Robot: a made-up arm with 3 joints. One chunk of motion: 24 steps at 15 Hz.
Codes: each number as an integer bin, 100 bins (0 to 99) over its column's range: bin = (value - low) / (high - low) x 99, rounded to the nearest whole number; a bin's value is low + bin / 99 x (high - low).
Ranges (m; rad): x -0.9..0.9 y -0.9..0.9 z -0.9..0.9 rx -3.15..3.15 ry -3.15..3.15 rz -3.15..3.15
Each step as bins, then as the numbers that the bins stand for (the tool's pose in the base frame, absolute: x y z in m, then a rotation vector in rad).
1 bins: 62 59 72 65 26 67
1 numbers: 0.2273 0.1727 0.4091 0.9864 -1.4955 1.1136
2 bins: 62 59 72 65 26 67
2 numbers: 0.2273 0.1727 0.4091 0.9864 -1.4955 1.1136
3 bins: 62 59 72 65 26 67
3 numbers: 0.2273 0.1727 0.4091 0.9864 -1.4955 1.1136
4 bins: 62 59 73 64 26 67
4 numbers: 0.2273 0.1727 0.4273 0.9227 -1.4955 1.1136
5 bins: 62 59 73 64 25 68
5 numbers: 0.2273 0.1727 0.4273 0.9227 -1.5591 1.1773
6 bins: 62 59 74 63 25 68
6 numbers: 0.2273 0.1727 0.4455 0.8591 -1.5591 1.1773
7 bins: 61 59 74 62 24 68
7 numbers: 0.2091 0.1727 0.4455 0.7955 -1.6227 1.1773
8 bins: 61 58 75 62 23 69
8 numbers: 0.2091 0.1545 0.4636 0.7955 -1.6864 1.2409
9 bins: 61 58 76 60 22 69
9 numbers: 0.2091 0.1545 0.4818 0.6682 -1.7500 1.2409
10 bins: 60 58 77 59 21 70
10 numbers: 0.1909 0.1545 0.5000 0.6045 -1.8136 1.3045
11 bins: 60 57 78 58 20 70
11 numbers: 0.1909 0.1364 0.5182 0.5409 -1.8773 1.3045
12 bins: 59 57 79 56 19 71
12 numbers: 0.1727 0.1364 0.5364 0.4136 -1.9409 1.3682
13 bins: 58 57 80 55 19 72
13 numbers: 0.1545 0.1364 0.5545 0.3500 -1.9409 1.4318
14 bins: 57 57 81 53 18 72
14 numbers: 0.1364 0.1364 0.5727 0.2227 -2.0045 1.4318
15 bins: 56 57 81 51 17 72
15 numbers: 0.1182 0.1364 0.5727 0.0955 -2.0682 1.4318
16 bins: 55 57 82 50 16 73
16 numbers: 0.1000 0.1364 0.5909 0.0318 -2.1318 1.4955
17 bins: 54 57 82 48 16 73
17 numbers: 0.0818 0.1364 0.5909 -0.0955 -2.1318 1.4955
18 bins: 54 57 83 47 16 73
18 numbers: 0.0818 0.1364 0.6091 -0.1591 -2.1318 1.4955
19 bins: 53 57 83 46 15 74
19 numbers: 0.0636 0.1364 0.6091 -0.2227 -2.1955 1.5591
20 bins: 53 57 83 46 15 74
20 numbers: 0.0636 0.1364 0.6091 -0.2227 -2.1955 1.5591
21 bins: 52 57 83 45 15 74
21 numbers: 0.0455 0.1364 0.6091 -0.2864 -2.1955 1.5591
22 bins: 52 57 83 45 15 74
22 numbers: 0.0455 0.1364 0.6091 -0.2864 -2.1955 1.5591
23 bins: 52 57 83 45 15 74
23 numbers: 0.0455 0.1364 0.6091 -0.2864 -2.1955 1.5591
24 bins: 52 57 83 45 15 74
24 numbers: 0.0455 0.1364 0.6091 -0.2864 -2.1955 1.5591
